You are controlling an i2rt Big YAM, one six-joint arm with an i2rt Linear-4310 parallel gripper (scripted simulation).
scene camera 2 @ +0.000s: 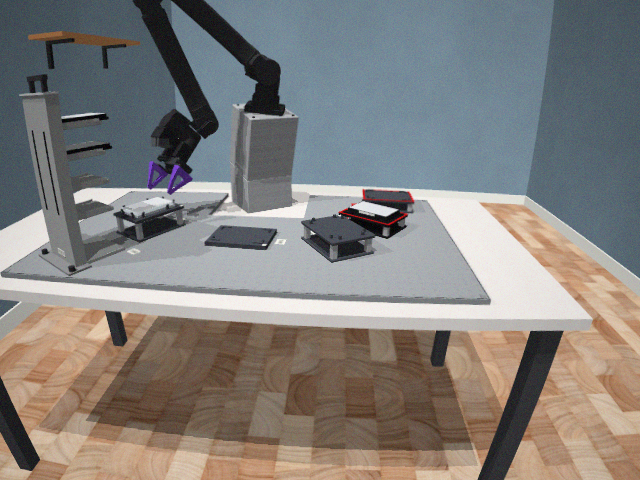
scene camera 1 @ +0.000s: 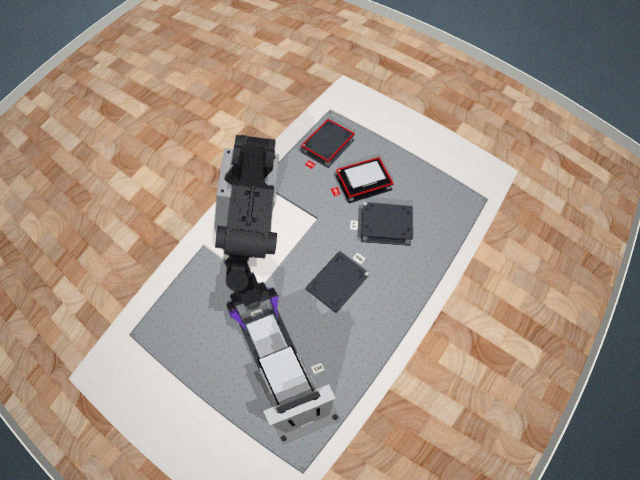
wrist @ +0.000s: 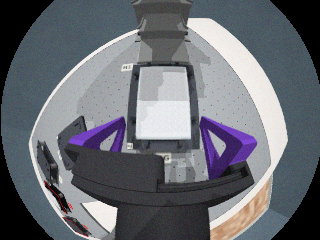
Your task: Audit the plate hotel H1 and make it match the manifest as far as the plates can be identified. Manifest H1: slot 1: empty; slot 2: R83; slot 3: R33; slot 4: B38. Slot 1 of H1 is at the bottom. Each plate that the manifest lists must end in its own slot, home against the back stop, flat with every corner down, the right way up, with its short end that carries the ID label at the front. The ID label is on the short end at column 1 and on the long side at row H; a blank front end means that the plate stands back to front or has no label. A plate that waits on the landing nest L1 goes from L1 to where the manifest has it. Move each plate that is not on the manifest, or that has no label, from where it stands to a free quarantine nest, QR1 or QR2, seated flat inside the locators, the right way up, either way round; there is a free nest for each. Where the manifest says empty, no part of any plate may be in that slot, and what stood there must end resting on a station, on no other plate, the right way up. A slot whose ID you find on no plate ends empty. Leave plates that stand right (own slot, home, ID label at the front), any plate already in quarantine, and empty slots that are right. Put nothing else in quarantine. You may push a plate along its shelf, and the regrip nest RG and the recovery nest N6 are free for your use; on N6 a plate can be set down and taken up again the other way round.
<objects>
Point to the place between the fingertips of the gripper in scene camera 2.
158,191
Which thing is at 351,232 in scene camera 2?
A landing nest L1.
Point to a flat pad N6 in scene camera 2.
235,237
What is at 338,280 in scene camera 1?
A flat pad N6.
</objects>
